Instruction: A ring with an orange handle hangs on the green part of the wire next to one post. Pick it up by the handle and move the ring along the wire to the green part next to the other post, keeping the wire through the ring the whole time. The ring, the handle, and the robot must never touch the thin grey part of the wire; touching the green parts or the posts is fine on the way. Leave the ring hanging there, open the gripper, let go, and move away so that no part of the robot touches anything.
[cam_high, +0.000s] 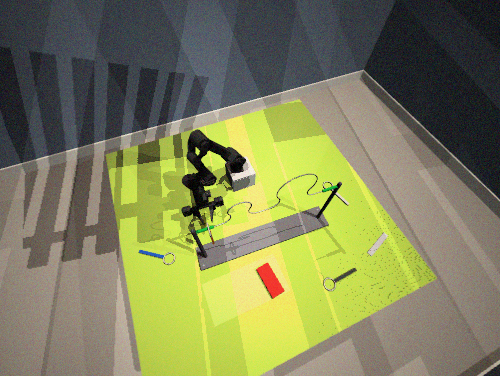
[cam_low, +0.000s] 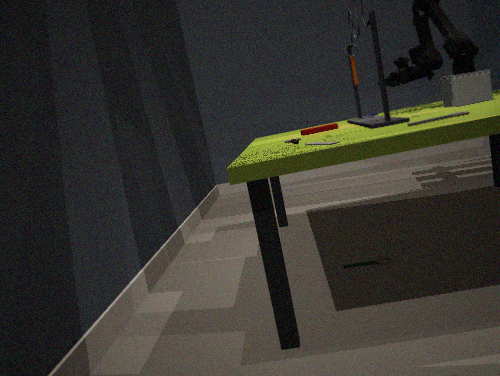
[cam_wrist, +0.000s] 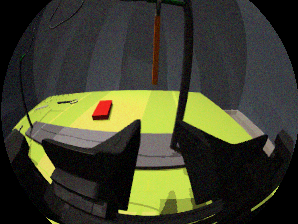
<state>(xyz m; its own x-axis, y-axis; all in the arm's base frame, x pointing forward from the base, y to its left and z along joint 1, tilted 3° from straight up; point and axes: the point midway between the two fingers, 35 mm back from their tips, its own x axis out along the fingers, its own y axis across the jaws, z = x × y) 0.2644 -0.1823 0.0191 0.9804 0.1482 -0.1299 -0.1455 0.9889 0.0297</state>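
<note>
Right now the orange-handled ring is 90 mm ahead of my gripper tip, 10 mm to the left of it and 120 mm above it. Round my gripper tip: blue-handled ring: 60 mm ahead, 250 mm to the right, 140 mm below; then red block: 260 mm ahead, 230 mm to the left, 130 mm below; then dark-handled ring: 320 mm ahead, 530 mm to the left, 140 mm below.
</note>
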